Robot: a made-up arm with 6 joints. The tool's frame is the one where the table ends. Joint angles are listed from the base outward.
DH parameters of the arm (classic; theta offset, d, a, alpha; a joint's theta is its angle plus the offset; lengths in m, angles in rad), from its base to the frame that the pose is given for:
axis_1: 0 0.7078 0.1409 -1.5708
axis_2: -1.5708 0 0.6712 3.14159
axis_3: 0 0 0.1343 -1.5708
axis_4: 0 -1.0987 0 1.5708
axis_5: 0 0 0 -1.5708
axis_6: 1.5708 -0.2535 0 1.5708
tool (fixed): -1.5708 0 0 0
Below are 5 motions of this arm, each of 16 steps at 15 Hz.
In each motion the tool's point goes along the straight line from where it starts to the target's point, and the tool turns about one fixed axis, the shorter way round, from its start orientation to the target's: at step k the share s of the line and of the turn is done. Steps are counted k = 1, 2, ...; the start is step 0. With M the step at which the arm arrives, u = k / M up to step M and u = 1 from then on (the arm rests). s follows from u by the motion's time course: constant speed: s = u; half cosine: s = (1 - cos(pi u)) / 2; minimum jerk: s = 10 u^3 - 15 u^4 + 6 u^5.
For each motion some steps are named. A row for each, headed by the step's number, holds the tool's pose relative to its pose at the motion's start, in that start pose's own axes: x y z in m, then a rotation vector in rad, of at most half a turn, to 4 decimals.
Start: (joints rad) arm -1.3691 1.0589 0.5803 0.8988 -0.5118 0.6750
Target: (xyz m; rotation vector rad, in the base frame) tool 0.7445 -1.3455 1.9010 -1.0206 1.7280 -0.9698
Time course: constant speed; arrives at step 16
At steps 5, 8, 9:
5: -0.4557 -0.2005 0.0124 -0.0096 0.0303 -0.1350
8: -0.7291 -0.3208 0.0198 -0.0153 0.0484 -0.2160
9: -0.8202 -0.3610 0.0222 -0.0172 0.0545 -0.2430

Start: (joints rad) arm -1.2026 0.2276 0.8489 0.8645 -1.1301 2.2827
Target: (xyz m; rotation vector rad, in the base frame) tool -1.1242 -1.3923 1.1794 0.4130 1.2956 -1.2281
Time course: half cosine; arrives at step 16
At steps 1, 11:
1: 0.0084 0.0129 0.0045 0.0186 -0.0034 0.0089
11: 0.6840 1.0469 0.3645 1.5067 -0.2759 0.7200

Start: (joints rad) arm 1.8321 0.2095 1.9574 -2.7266 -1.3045 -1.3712
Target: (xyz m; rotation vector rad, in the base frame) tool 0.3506 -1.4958 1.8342 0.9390 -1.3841 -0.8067
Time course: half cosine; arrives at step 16
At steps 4, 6, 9, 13, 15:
4: 0.1565 -0.0817 -0.1046 0.0533 0.0213 0.0533
6: 0.3298 -0.1722 -0.2205 0.1124 0.0450 0.1124
9: 0.6385 -0.3333 -0.4269 0.2176 0.0870 0.2176
13: 0.9784 -0.5108 -0.6542 0.3334 0.1334 0.3335
15: 1.0582 -0.5524 -0.7075 0.3606 0.1442 0.3607

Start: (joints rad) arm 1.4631 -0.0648 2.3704 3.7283 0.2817 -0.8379
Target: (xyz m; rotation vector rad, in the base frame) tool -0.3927 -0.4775 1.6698 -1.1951 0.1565 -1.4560
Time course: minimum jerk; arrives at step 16
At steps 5, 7, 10, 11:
5: -0.1332 -0.0434 0.0237 -0.1709 0.0491 0.0402
7: -0.2841 -0.0926 0.0505 -0.3647 0.1047 0.0859
10: -0.5361 -0.1748 0.0953 -0.6883 0.1975 0.1620
11: -0.6066 -0.1978 0.1078 -0.7787 0.2235 0.1833

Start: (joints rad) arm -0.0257 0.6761 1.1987 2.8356 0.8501 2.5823
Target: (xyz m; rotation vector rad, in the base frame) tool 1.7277 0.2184 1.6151 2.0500 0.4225 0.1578
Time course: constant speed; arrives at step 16
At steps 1, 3, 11, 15, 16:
1: 0.0090 0.0000 -0.0160 0.0761 0.0086 0.0164
3: 0.0270 -0.0001 -0.0481 0.2284 0.0257 0.0493
11: 0.0990 -0.0004 -0.1765 0.8375 0.0941 0.1809
15: 0.1350 -0.0006 -0.2407 1.1420 0.1283 0.2467
16: 0.1440 -0.0006 -0.2568 1.2181 0.1369 0.2631

